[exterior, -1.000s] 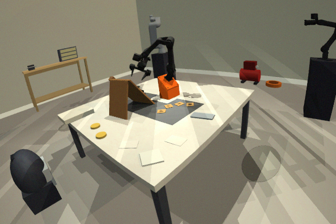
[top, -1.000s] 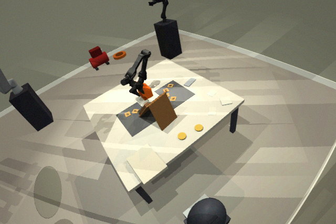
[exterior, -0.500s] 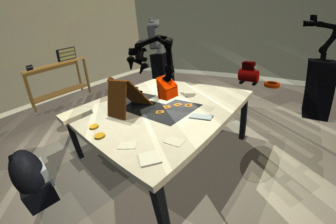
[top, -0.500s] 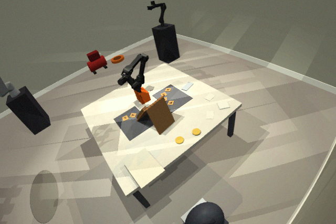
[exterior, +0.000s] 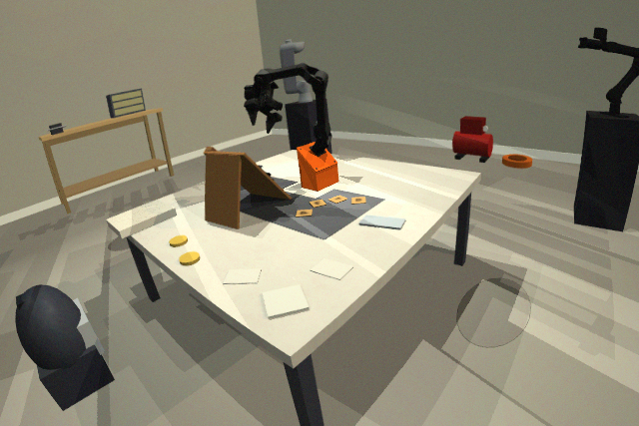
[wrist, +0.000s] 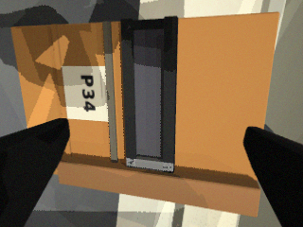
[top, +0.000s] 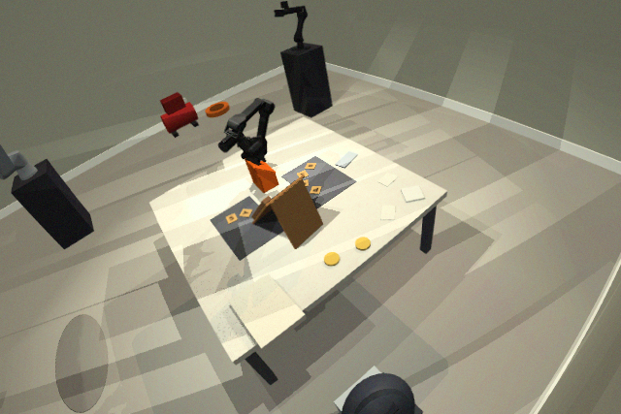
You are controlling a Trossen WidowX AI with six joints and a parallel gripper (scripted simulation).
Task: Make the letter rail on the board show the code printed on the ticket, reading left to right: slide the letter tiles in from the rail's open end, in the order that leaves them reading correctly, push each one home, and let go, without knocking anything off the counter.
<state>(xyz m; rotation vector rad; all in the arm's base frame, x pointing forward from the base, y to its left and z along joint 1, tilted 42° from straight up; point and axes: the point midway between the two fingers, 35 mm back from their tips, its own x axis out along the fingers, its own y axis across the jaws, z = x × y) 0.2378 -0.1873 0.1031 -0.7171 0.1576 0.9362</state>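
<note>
Right now the letter tile is 120 mm behind my gripper tip, 270 mm to the left of it and 310 mm below it. From my gripper tip the other things lie so: grey plate 20 mm behind, 540 mm to the left, 310 mm below; dark mat 70 mm behind, 50 mm to the left, 320 mm below; white ticket 40 mm ahead, 10 mm to the right, 220 mm below.
</note>
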